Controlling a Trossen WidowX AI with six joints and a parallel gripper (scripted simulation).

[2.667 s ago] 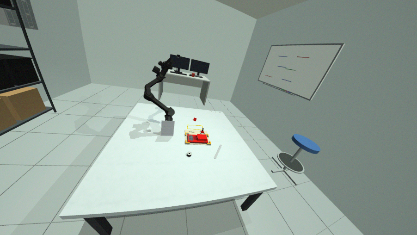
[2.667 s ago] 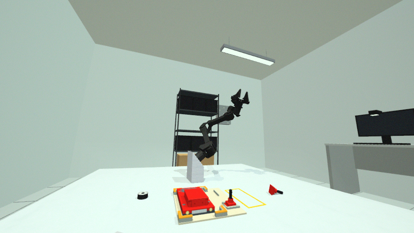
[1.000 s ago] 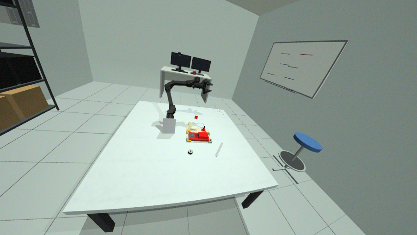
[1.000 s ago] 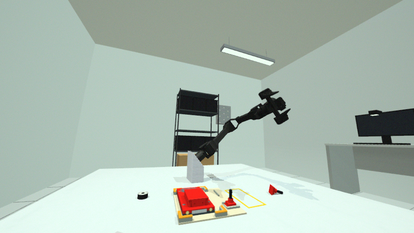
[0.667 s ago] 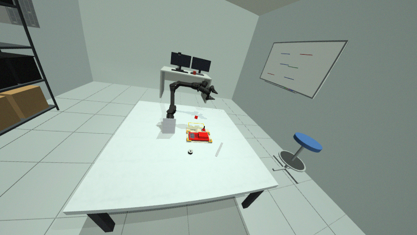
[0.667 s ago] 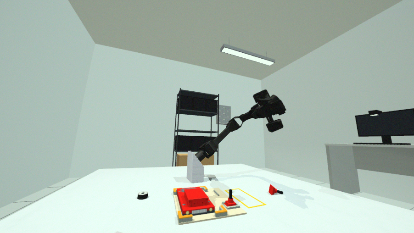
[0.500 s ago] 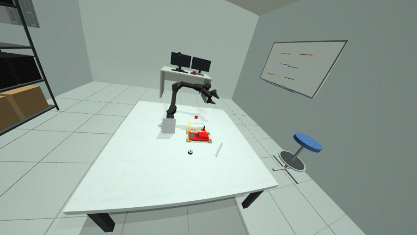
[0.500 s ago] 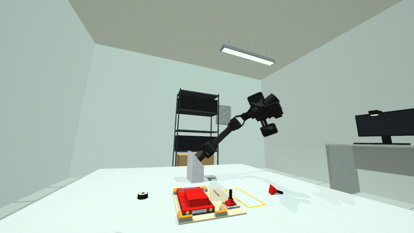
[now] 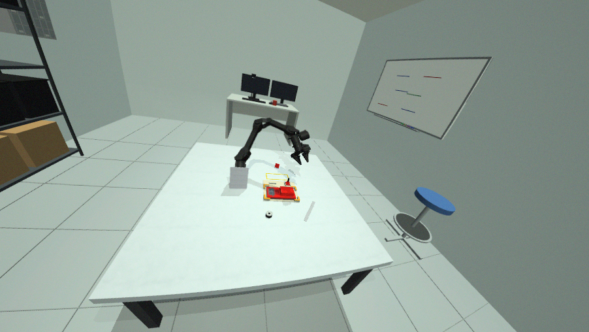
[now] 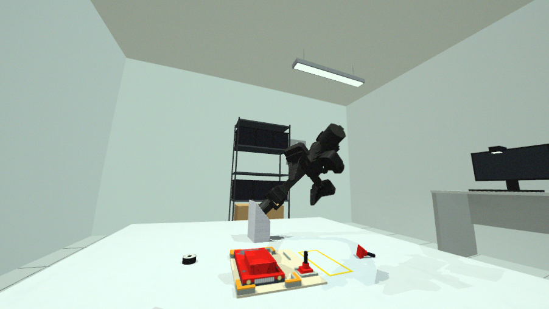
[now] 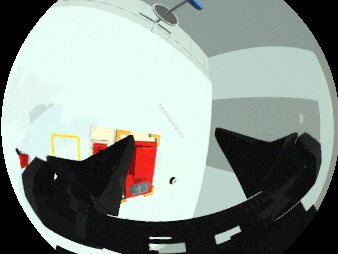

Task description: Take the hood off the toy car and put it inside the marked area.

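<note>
Right now the hood is 19 cm below my gripper tip, 11 cm behind it and 7 cm to the right of it. The rest, counted from my gripper tip: black wheel: 27 cm behind, 24 cm to the right, 22 cm below; then grey strip: 23 cm to the right, 23 cm below, 1 cm ahead.
</note>
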